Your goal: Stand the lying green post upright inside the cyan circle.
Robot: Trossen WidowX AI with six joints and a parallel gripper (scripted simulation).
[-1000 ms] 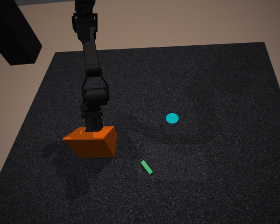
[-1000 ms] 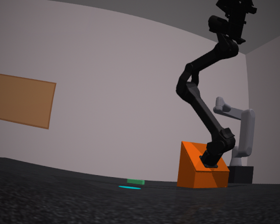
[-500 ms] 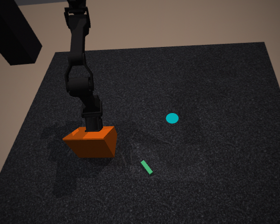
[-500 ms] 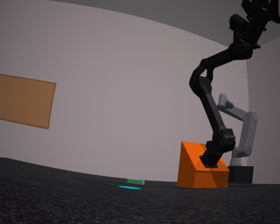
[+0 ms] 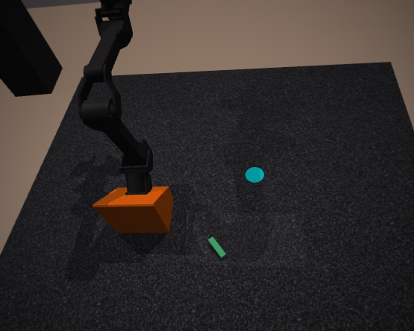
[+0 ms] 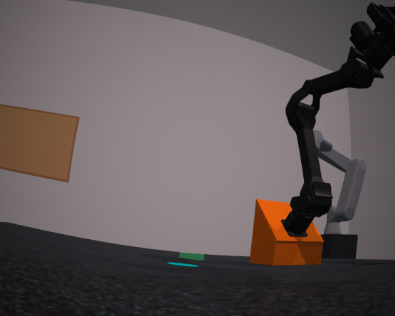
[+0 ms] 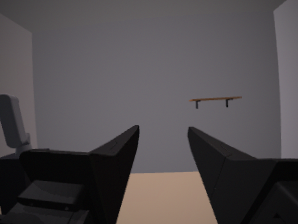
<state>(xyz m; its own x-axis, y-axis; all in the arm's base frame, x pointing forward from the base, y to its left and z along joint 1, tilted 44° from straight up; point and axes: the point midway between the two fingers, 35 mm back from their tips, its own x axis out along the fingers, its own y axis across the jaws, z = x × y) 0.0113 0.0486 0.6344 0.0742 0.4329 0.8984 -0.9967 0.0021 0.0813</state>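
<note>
Now: gripper tip 65 cm to the left of the green post, 53 cm above it and 20 cm short of it. The rest, counted from my gripper tip: cyan circle 54 cm below, 40 cm to the right, 32 cm ahead.
</note>
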